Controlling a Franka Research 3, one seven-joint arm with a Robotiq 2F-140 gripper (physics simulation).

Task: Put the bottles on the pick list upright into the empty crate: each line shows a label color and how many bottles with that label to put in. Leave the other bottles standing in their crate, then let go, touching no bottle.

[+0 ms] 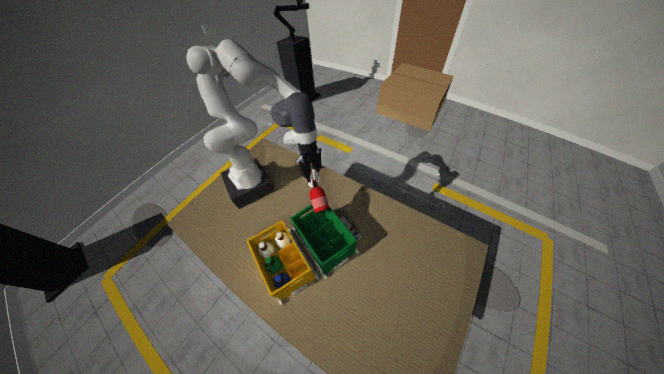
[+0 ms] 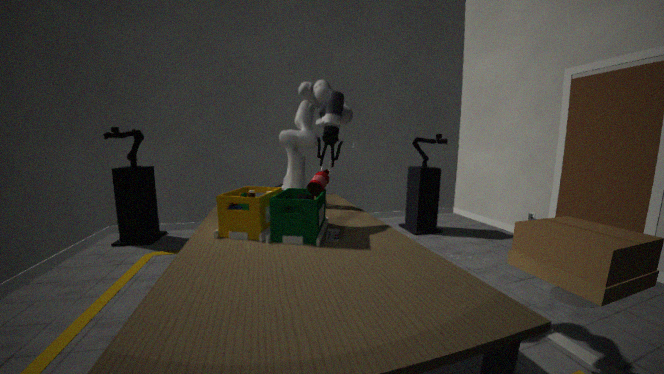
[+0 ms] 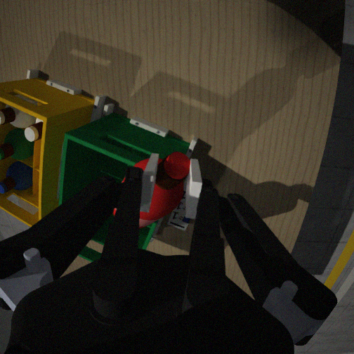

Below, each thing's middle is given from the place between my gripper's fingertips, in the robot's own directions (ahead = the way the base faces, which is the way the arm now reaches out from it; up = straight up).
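There is the red bottle (image 3: 171, 171), and it is 3 cm below my hand, 5 cm ahead of my hand and 4 cm to the right of my hand.
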